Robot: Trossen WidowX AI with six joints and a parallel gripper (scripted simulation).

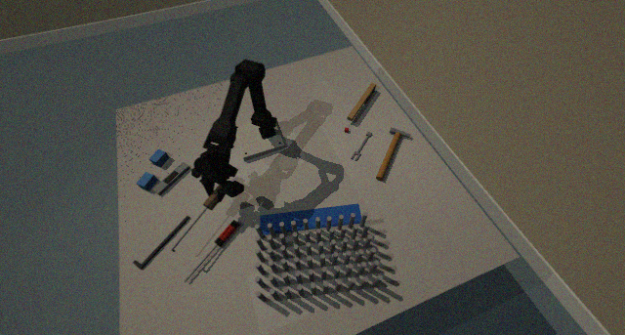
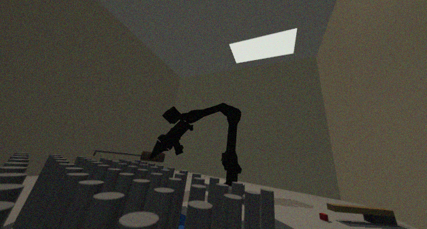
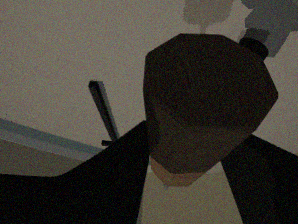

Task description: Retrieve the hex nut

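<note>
Now: gripper tip 300 mm to the right of the blue taped strip, 160 mm short of it and 110 mm above it. Round my gripper tip: red cube 620 mm to the left, 170 mm behind, 100 mm below; hook tool 80 mm to the right, 60 mm ahead; grey bar 230 mm behind, 160 mm to the right, 100 mm below.
</note>
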